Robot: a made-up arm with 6 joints.
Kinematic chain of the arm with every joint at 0, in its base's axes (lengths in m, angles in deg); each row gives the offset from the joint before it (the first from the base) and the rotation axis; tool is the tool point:
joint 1: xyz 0 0 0.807 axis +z
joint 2: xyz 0.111 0 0 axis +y
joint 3: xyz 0 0 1.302 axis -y
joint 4: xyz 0 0 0.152 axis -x
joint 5: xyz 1.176 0 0 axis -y
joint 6: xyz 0.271 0 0 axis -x
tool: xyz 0 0 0
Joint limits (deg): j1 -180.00..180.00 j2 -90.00..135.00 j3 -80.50..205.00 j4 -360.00..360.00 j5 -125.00..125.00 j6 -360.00..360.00
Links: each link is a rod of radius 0.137 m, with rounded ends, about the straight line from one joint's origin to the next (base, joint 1, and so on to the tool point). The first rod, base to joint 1, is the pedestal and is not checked.
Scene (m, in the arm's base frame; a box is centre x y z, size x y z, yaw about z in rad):
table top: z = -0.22
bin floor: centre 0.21 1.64 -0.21 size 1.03 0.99 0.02 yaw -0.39
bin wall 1: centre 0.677 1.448 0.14 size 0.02 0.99 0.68 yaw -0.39
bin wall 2: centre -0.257 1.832 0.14 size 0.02 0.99 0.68 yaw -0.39
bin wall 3: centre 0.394 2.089 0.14 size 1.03 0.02 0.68 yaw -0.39
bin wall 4: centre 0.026 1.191 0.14 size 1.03 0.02 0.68 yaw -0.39
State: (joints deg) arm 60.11 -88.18 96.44 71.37 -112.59 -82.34
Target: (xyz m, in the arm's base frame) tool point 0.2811 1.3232 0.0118
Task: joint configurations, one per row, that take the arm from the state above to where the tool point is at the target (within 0.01 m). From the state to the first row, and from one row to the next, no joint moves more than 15 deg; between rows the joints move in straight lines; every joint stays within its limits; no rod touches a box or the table.
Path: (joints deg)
1: 62.49 -73.46 86.26 69.05 -110.87 -82.34
2: 64.86 -58.74 76.08 66.73 -109.14 -82.34
3: 67.24 -44.01 65.90 64.41 -107.42 -82.34
4: 69.62 -29.29 55.72 62.09 -105.69 -82.34
5: 71.99 -14.57 45.54 59.77 -103.97 -82.34
6: 74.37 0.15 35.36 57.45 -102.25 -82.34
7: 76.75 14.88 25.18 55.13 -100.52 -82.34
8: 79.12 29.60 15.00 52.81 -98.80 -82.34
9: 81.50 44.32 4.82 50.49 -97.07 -82.34
10: 83.88 59.04 -5.36 48.17 -95.35 -82.34
11: 86.25 73.76 -15.54 45.85 -93.63 -82.34

